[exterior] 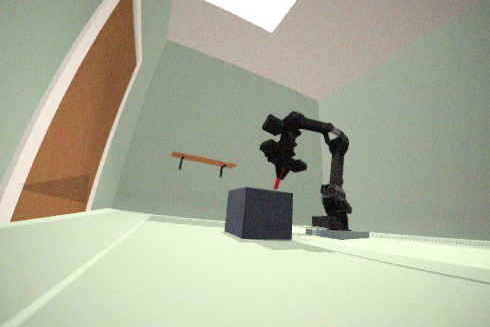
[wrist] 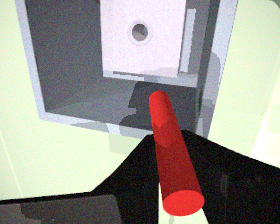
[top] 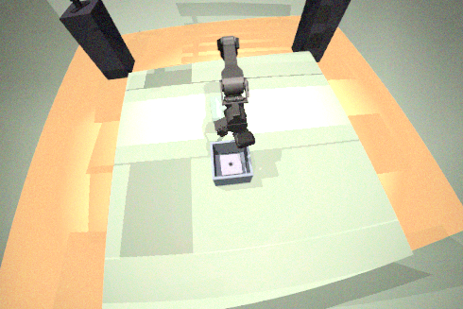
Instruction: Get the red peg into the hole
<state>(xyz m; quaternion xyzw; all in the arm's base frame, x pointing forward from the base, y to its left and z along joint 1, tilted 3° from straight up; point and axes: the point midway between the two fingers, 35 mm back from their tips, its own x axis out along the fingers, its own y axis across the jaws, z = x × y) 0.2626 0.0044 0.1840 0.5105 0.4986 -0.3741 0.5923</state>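
Now: the pale plate 5 cm ahead of my gripper tip, 4 cm to the right of it and 14 cm below it. Round my gripper tip: red peg 1 cm to the right.
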